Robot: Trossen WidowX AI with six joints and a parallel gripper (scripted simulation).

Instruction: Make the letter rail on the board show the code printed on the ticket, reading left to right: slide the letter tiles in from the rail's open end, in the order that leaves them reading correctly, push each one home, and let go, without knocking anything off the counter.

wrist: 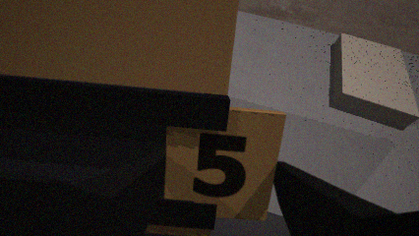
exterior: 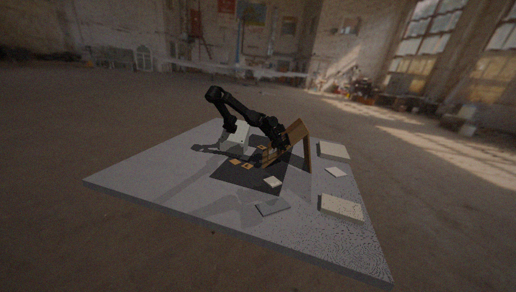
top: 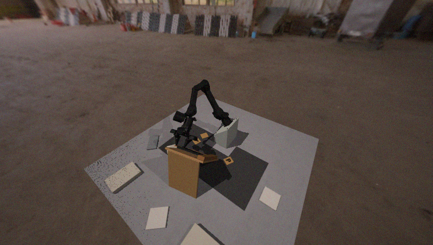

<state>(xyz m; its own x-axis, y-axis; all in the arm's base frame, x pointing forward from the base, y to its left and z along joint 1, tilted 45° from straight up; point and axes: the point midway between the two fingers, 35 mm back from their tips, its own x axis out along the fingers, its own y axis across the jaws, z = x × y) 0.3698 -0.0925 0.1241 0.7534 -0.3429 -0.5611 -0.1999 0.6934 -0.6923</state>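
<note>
Right now my gripper tip is 10 cm to the right of the white ticket, 8 cm past it and 8 cm above it. Also, from my gripper tip: small white card (15 cm to the right, 15 cm below, 3 cm behind); dark mat (19 cm behind, 16 cm below, 14 cm to the left); letter tile (right at my gripper tip).
</note>
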